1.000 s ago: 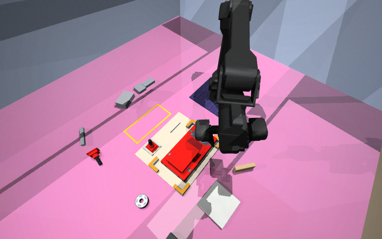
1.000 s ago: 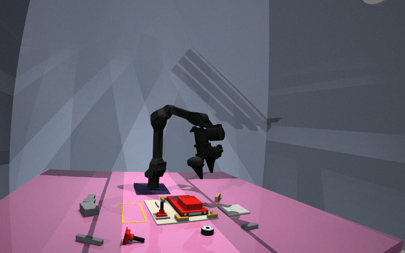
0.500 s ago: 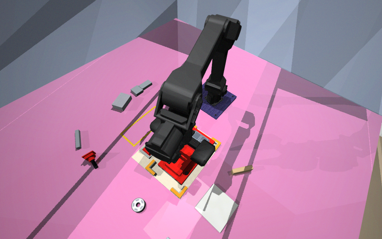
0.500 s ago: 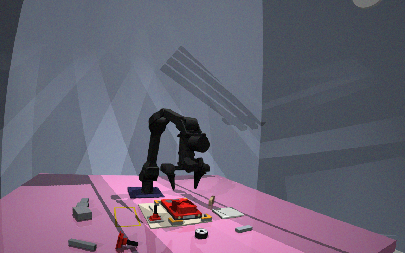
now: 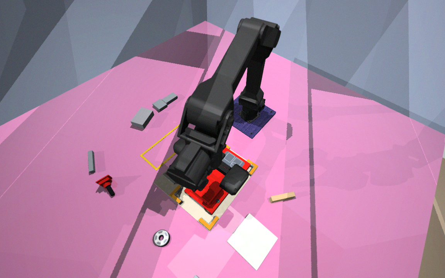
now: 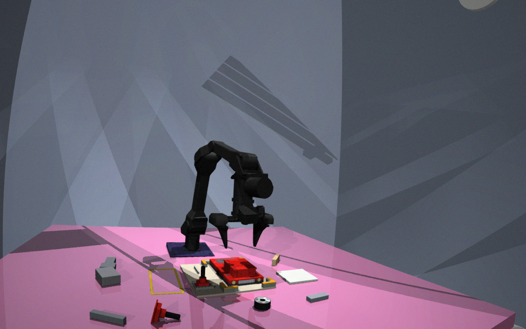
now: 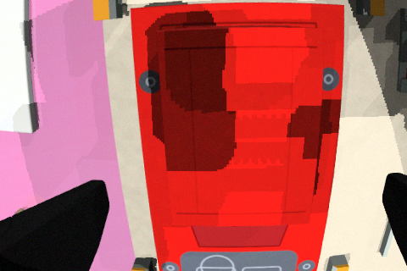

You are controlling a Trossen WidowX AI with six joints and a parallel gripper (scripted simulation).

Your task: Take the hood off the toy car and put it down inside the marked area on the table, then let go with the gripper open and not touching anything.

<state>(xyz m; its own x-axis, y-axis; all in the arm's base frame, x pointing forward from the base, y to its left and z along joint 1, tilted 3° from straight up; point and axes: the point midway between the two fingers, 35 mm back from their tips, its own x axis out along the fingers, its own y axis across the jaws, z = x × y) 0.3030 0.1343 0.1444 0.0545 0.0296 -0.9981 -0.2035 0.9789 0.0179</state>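
My gripper tip is now 6 cm above the hood. From my gripper tip the other things lie so: wooden block 16 cm to the left, 15 cm behind, 9 cm below; then white plate 19 cm to the left, 10 cm below.
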